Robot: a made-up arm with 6 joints.
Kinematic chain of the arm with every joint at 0, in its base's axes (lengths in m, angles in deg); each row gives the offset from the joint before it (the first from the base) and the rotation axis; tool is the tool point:
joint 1: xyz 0 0 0.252 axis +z
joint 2: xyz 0 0 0 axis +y
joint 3: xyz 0 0 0.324 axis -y
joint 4: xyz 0 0 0 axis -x
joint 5: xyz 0.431 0 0 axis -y
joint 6: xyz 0 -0.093 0 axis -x
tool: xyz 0 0 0
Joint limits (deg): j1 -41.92..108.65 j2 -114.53..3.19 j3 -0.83..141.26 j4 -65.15..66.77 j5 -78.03..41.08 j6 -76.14..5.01
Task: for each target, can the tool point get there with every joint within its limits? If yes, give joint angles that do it. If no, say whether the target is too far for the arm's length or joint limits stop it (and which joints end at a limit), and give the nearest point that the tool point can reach.
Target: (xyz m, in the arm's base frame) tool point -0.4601 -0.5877 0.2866
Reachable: yes | joints 45.69 -74.26 106.82 29.04 -41.61 -7.70
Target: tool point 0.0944 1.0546 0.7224
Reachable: no: too far | nearest point 0.0405 0.4528 0.6371 | short by 0.610 m
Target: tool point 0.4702 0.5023 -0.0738
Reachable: no: joint limits stop it (at a limit: joint 2, joint 3, joint 4) | nearest point 0.3033 0.3240 0.4611 | short by 0.588 m
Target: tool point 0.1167 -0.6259 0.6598
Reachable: yes | joints 94.01 -65.76 82.72 -38.59 24.40 -10.68
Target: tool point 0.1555 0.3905 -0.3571
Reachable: no: joint limits stop it (at a limit: joint 1, joint 2, joint 3, joint 4) | nearest point -0.2609 0.1850 -0.3213 | short by 0.466 m
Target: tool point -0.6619 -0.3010 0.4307
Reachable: yes | joints 19.65 -89.14 58.14 49.13 -43.89 -45.70
